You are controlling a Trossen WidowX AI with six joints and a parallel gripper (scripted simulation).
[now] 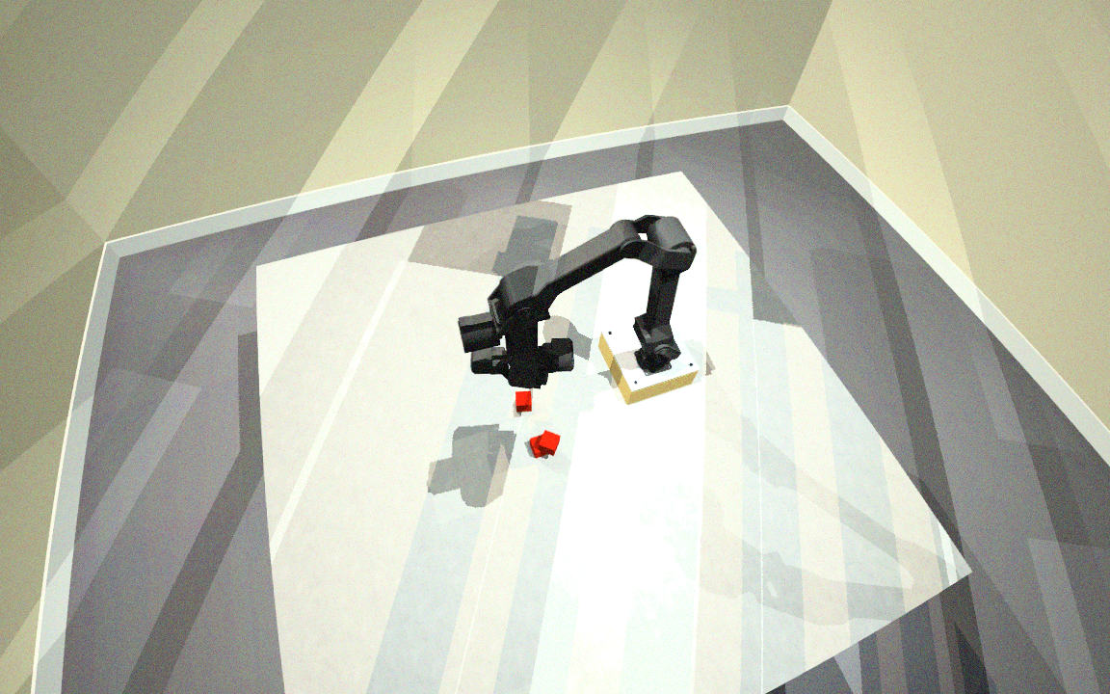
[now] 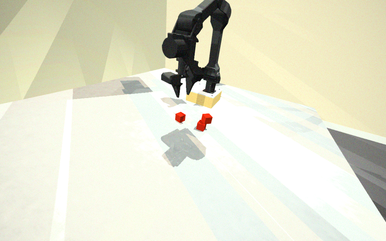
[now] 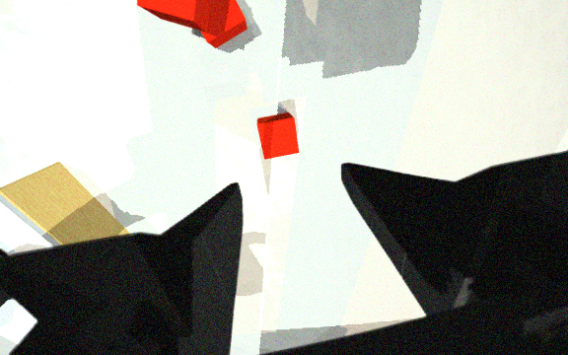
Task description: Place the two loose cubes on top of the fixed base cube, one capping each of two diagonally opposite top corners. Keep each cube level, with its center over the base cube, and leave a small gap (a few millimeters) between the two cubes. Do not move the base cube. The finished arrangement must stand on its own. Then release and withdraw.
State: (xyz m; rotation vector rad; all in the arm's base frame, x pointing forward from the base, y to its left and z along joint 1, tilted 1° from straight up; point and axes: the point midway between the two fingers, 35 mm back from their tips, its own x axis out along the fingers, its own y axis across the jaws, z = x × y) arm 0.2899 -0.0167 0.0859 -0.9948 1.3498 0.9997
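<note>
Right now the red cube is 11 cm below my gripper tip.
</note>
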